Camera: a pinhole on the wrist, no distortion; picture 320 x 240 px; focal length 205.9 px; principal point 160.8 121.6 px. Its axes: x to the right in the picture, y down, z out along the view. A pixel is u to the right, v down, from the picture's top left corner.
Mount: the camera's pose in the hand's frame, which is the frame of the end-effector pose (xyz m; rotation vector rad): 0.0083 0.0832 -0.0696 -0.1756 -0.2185 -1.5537
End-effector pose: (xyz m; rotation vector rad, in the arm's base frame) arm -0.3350 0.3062 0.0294 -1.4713 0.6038 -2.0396
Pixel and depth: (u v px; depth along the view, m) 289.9 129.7 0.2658
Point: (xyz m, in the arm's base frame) -0.1214 0.2979 0.1146
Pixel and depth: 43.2 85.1 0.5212
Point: 0.1168 -0.0167 -0.2537
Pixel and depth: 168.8 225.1 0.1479
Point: -0.2618 0.1649 0.0342
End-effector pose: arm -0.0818 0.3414 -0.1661 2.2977 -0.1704 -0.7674
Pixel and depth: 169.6 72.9 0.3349
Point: -0.2799 0.1054 -0.1767
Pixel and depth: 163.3 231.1 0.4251
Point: -0.0829 -0.0724 -0.3529
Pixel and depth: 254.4 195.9 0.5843
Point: -0.2420 -0.0340 -0.6110
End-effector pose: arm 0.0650 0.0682 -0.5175 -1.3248 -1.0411 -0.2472
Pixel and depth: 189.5 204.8 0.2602
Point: 0.1087 0.3125 -0.5369
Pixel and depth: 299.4 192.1 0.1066
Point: 0.0909 0.1423 -0.5195
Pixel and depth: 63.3 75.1 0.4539
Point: 0.1302 0.4165 -0.9008
